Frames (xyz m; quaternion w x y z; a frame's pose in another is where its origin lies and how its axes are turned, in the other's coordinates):
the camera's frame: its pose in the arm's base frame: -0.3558 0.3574 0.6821 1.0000 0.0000 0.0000 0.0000
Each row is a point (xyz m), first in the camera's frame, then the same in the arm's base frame.
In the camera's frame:
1: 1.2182 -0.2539 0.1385
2: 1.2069 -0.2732 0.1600
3: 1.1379 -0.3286 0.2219
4: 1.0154 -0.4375 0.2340
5: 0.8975 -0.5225 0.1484
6: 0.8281 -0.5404 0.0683
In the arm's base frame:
1: 0.8624 0.1035 0.8206
2: 0.8511 0.0842 0.8421
3: 0.7821 0.0288 0.9040
4: 0.6596 -0.0801 0.9161
5: 0.5417 -0.1651 0.8305
6: 0.4723 -0.1830 0.7504

